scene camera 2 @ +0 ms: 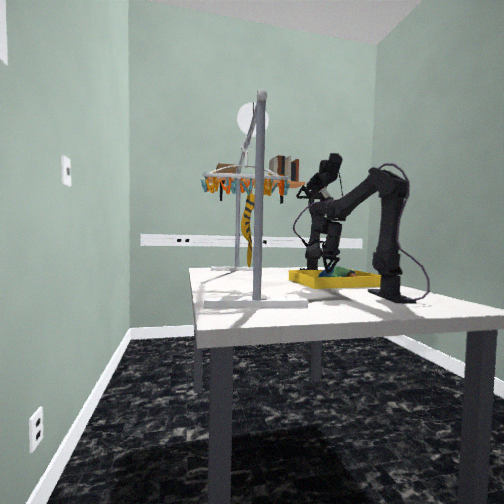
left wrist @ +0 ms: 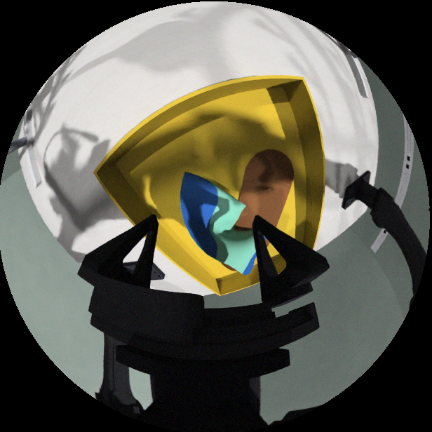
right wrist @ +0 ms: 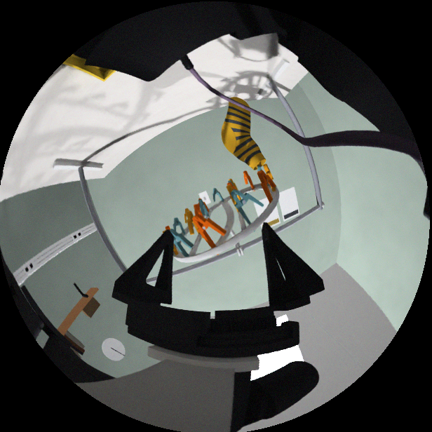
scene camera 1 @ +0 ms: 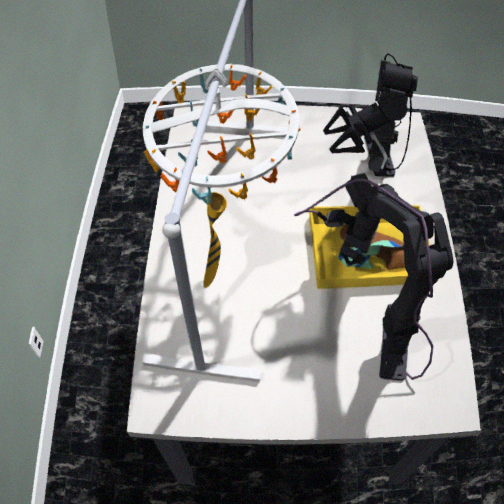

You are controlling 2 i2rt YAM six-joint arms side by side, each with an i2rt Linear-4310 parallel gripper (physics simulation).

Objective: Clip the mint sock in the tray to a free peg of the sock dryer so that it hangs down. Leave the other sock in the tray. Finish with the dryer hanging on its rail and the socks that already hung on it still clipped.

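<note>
The mint sock with blue ends (scene camera 1: 385,245) (scene camera 2: 342,271) (left wrist: 231,245) lies folded over a brown sock (scene camera 1: 395,258) (left wrist: 272,187) in the yellow tray (scene camera 1: 360,283) (scene camera 2: 345,282) (left wrist: 312,150). My left gripper (scene camera 1: 352,260) (scene camera 2: 330,265) (left wrist: 204,219) is open and points down, low at the mint sock; contact cannot be told. My right gripper (scene camera 1: 329,141) (scene camera 2: 302,192) (right wrist: 214,229) is open and empty, raised and facing the dryer. The white round dryer (scene camera 1: 210,181) (right wrist: 260,222) hangs on its rail (scene camera 1: 192,155). A yellow sock with dark stripes (scene camera 1: 213,250) (scene camera 2: 247,225) (right wrist: 235,127) hangs from it.
Orange, yellow and teal pegs surround the dryer ring. A grey post (scene camera 1: 187,300) (scene camera 2: 259,215) with a flat foot (scene camera 1: 235,375) (scene camera 2: 225,304) stands at the near end of the rail. The left arm and its cable arch over the tray in scene camera 1.
</note>
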